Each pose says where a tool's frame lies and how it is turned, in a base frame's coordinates. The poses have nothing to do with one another.
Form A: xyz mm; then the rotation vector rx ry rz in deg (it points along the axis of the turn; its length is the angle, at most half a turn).
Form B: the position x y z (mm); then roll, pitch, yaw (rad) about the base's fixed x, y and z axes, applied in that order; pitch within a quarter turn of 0, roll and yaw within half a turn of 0. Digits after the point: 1 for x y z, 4 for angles.
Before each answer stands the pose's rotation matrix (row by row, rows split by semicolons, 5 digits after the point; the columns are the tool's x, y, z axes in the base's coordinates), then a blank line. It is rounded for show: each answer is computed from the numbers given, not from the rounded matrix.
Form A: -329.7, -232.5, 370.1, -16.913, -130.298, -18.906
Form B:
-0.65148 0.31454 -0.69039; 0.10535 0.93870 0.32825; 0.75132 0.14112 -0.64468

-329.7, -232.5, 370.1, 2.9261, -0.8501, 2.9813
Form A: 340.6, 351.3, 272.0, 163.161, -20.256, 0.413
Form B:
0.97019 -0.24070 -0.02821; -0.23935 -0.93343 -0.26724; 0.03800 0.26603 -0.96322

340.6, 351.3, 272.0, 2.8721, -0.0380, -0.2419
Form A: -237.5, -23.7, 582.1, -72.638, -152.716, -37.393
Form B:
-0.64240 0.76259 0.07599; 0.71143 0.55655 0.42909; 0.28493 0.32971 -0.90006

-237.5, -23.7, 582.1, 2.7905, -0.2889, 2.3053
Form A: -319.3, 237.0, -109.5, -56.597, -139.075, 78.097
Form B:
-0.76075 0.45866 -0.45924; 0.63086 0.35619 -0.68930; -0.15258 -0.81410 -0.56032

-319.3, 237.0, -109.5, -2.1736, 0.1532, 2.4493
